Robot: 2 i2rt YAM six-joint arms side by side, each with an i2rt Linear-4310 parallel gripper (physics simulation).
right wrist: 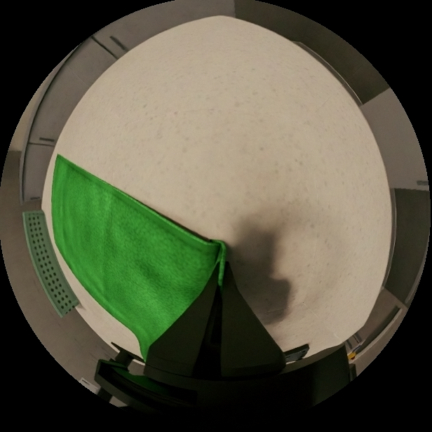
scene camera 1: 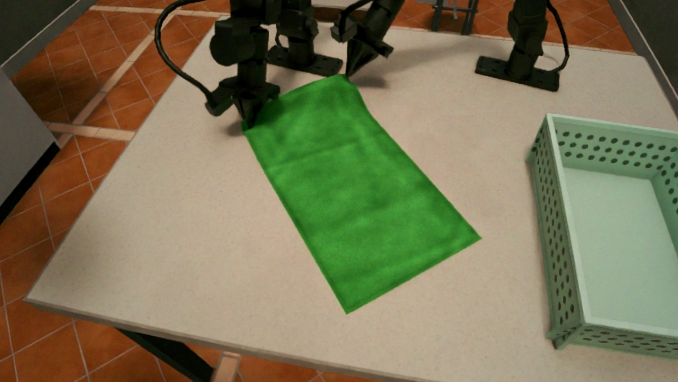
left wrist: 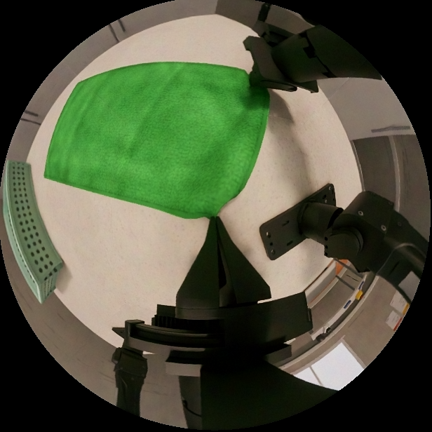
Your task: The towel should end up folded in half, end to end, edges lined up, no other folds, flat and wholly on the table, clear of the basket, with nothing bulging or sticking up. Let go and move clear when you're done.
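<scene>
A green towel (scene camera 1: 350, 190) (left wrist: 155, 135) (right wrist: 115, 240) lies spread out lengthwise on the table, with faint creases across it. Its two far corners in scene camera 1 are at the grippers. My left gripper (scene camera 1: 348, 75) (left wrist: 214, 220) is shut on the far right corner, which is raised a little. My right gripper (scene camera 1: 250, 125) (right wrist: 223, 266) is shut on the far left corner; in the right wrist view a small bit of cloth is pinched and bunched between its fingertips. The near edge of the towel lies flat.
A pale green perforated basket (scene camera 1: 567, 240) (left wrist: 30, 225) (right wrist: 47, 265) stands on the table (scene camera 1: 165, 240) at the right in scene camera 1, apart from the towel. Arm bases (scene camera 1: 517, 73) stand along the far side of the table.
</scene>
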